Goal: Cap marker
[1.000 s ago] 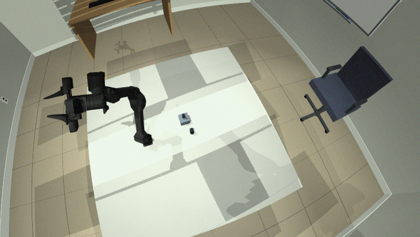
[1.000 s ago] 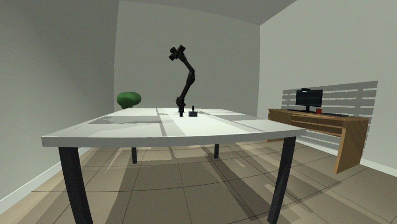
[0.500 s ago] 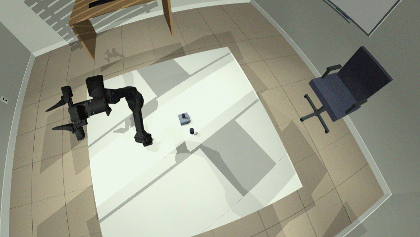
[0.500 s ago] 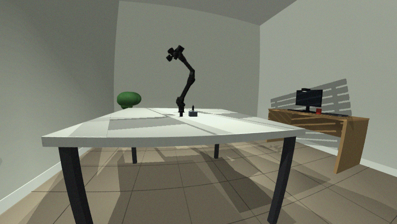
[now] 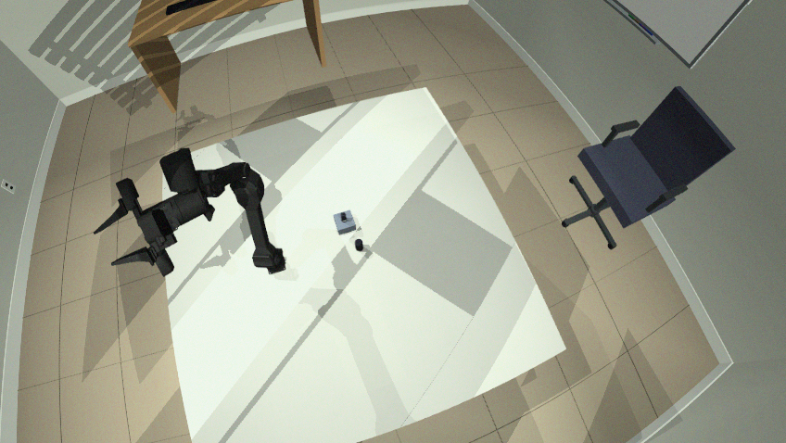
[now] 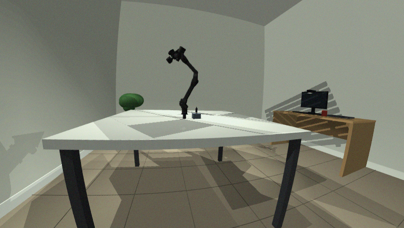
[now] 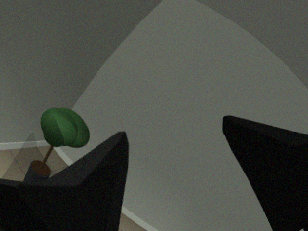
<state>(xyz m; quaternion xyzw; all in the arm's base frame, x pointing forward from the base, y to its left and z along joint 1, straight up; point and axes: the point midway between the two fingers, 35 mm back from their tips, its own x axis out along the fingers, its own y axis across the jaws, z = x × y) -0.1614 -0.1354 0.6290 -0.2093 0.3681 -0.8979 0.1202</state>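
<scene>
The black cap is 61 cm below my gripper tip, 49 cm ahead of it and 11 cm to the left of it. Round my gripper tip: grey holder block (62 cm below, 47 cm ahead, 21 cm to the left).
</scene>
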